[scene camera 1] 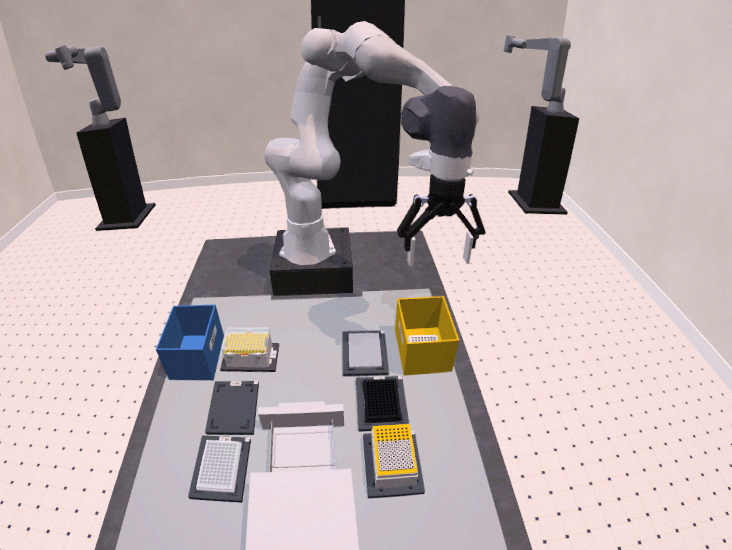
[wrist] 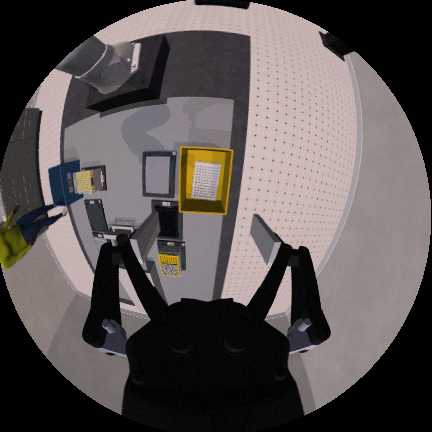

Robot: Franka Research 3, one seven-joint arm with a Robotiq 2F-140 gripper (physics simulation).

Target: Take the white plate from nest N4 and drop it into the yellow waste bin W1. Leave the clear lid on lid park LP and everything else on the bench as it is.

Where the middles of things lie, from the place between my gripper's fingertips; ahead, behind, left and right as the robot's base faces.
The flat clear lid (scene camera 1: 364, 348) lies 10 mm behind my hand, 170 mm to the right of it and 300 mm below it. Round my hand: black plate (scene camera 1: 381, 400) (160 mm ahead, 140 mm to the right, 290 mm below); then yellow-topped rack (scene camera 1: 394, 460) (340 mm ahead, 130 mm to the right, 270 mm below).
